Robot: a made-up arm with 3 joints. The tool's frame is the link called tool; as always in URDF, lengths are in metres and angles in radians. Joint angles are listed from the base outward.
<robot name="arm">
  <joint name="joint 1" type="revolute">
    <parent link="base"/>
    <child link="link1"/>
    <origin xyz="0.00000 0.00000 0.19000" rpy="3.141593 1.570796 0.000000"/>
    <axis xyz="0 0 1"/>
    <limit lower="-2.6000" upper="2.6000"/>
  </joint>
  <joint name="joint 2" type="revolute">
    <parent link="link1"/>
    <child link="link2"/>
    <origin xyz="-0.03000 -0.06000 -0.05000" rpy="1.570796 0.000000 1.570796"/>
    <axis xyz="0 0 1"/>
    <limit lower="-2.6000" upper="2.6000"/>
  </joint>
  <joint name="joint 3" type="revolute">
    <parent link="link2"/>
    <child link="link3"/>
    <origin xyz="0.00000 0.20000 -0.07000" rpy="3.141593 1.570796 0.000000"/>
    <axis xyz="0 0 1"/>
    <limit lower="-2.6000" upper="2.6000"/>
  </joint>
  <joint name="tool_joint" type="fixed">
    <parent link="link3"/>
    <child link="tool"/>
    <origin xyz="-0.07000 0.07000 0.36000" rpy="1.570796 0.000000 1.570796"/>
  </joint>
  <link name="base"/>
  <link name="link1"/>
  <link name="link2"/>
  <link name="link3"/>
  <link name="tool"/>
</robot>
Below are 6 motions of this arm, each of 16 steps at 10 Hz.
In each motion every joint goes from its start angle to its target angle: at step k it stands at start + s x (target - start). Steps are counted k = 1, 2, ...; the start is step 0. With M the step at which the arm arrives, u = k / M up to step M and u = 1 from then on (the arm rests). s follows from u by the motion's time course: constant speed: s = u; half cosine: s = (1 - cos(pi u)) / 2; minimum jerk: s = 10 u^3 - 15 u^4 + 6 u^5.
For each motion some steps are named. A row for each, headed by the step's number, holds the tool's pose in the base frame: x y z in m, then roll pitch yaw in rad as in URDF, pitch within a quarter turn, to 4 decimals.
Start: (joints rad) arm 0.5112 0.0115 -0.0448
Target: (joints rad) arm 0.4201 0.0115 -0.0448
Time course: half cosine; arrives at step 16
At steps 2, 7, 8, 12, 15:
2: -0.0728 0.3844 0.0141 -0.5083 -0.0447 0.0117
7: -0.0728 0.3900 0.0270 -0.4750 -0.0451 0.0103
8: -0.0728 0.3915 0.0304 -0.4661 -0.0452 0.0099
12: -0.0728 0.3964 0.0431 -0.4339 -0.0455 0.0084
15: -0.0728 0.3982 0.0481 -0.4214 -0.0456 0.0078

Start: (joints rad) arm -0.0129 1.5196 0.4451
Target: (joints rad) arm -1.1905 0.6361 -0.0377
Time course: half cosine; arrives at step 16
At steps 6, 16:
6: 0.3424 0.2930 0.3194 0.1474 0.6493 -1.1786
16: 0.1614 0.1275 0.5970 1.0878 0.5672 -0.3076

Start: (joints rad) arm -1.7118 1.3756 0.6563
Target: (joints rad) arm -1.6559 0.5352 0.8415
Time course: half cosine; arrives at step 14
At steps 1, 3, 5, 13, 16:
1: 0.3641 -0.0461 0.5037 2.8617 0.7491 1.3484
3: 0.3417 -0.0478 0.5300 2.7606 0.7167 1.2738
5: 0.2960 -0.0494 0.5726 2.5928 0.6466 1.1602
13: 0.0614 -0.0418 0.6624 2.0496 0.2856 0.9334
16: 0.0568 -0.0415 0.6627 2.0410 0.2788 0.9320

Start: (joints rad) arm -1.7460 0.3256 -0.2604
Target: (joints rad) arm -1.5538 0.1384 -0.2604
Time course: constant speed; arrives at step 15
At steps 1, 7, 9, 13, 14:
1: 0.0521 -0.1205 0.6138 1.6536 0.3420 -0.2204
7: 0.0238 -0.0875 0.6209 1.5935 0.2518 -0.2473
9: 0.0145 -0.0764 0.6222 1.5743 0.2214 -0.2536
13: -0.0043 -0.0541 0.6234 1.5368 0.1600 -0.2624
14: -0.0089 -0.0486 0.6233 1.5276 0.1447 -0.2638

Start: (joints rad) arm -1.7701 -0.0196 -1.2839
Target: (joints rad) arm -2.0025 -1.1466 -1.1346
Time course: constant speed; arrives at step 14
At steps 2, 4, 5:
2: -0.1249 -0.2323 0.5399 1.8130 0.1673 -1.2633
4: -0.1753 -0.2336 0.5016 1.9768 0.1444 -1.2576
5: -0.1984 -0.2326 0.4798 2.0577 0.1317 -1.2587

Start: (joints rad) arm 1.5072 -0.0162 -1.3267
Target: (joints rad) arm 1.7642 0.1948 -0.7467
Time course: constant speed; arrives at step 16
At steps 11, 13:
11: -0.0049 0.0648 -0.2502 -1.7415 0.0138 0.9341
13: 0.0056 0.0434 -0.2523 -1.7828 0.0089 0.8658

